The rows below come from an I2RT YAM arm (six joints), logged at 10 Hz.
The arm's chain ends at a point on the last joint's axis. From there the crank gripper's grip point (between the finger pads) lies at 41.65 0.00 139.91 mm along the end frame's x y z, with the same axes.
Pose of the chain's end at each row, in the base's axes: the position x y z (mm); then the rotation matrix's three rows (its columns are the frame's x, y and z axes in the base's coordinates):
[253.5 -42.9 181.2], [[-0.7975 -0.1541 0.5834], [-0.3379 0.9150 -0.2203], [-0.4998 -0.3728 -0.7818]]
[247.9 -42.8 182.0], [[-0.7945 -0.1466 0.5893], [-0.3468 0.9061 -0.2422], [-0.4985 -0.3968 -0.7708]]
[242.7 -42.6 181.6], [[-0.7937 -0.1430 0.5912], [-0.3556 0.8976 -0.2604], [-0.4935 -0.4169 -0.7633]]
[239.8 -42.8 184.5], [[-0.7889 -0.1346 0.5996], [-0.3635 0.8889 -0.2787], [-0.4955 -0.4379 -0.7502]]
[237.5 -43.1 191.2], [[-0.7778 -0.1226 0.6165], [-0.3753 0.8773 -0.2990], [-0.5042 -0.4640 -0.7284]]
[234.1 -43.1 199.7], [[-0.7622 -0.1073 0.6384], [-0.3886 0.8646 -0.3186], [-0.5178 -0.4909 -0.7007]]
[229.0 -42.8 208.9], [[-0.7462 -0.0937 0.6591], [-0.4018 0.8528 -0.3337], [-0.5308 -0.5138 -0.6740]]
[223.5 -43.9 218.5], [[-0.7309 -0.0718 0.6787], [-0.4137 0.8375 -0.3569], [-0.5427 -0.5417 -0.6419]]
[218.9 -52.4 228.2], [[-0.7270 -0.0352 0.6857], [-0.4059 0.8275 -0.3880], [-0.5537 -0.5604 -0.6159]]
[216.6 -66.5 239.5], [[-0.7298 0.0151 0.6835], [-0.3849 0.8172 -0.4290], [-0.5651 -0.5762 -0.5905]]
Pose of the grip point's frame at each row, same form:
[301.9 -87.8 51.0], [[-0.7975 -0.1541 0.5834], [-0.3379 0.9150 -0.2203], [-0.4998 -0.3728 -0.7818]]
[297.3 -91.1 53.4], [[-0.7945 -0.1466 0.5893], [-0.3468 0.9061 -0.2422], [-0.4985 -0.3968 -0.7708]]
[292.4 -93.8 54.3], [[-0.7937 -0.1430 0.5912], [-0.3556 0.8976 -0.2604], [-0.4935 -0.4169 -0.7633]]
[290.8 -96.9 58.9], [[-0.7889 -0.1346 0.5996], [-0.3635 0.8889 -0.2787], [-0.4955 -0.4379 -0.7502]]
[291.4 -100.6 68.3], [[-0.7778 -0.1226 0.6165], [-0.3753 0.8773 -0.2990], [-0.5042 -0.4640 -0.7284]]
[291.7 -103.9 80.1], [[-0.7622 -0.1073 0.6384], [-0.3886 0.8646 -0.3186], [-0.5178 -0.4909 -0.7007]]
[290.1 -106.2 92.5], [[-0.7462 -0.0937 0.6591], [-0.4018 0.8528 -0.3337], [-0.5308 -0.5138 -0.6740]]
[288.0 -111.1 106.1], [[-0.7309 -0.0718 0.6787], [-0.4137 0.8375 -0.3569], [-0.5427 -0.5417 -0.6419]]
[284.6 -123.6 119.0], [[-0.7270 -0.0352 0.6857], [-0.4059 0.8275 -0.3880], [-0.5537 -0.5604 -0.6159]]
[281.8 -142.6 133.3], [[-0.7298 0.0151 0.6835], [-0.3849 0.8172 -0.4290], [-0.5651 -0.5762 -0.5905]]

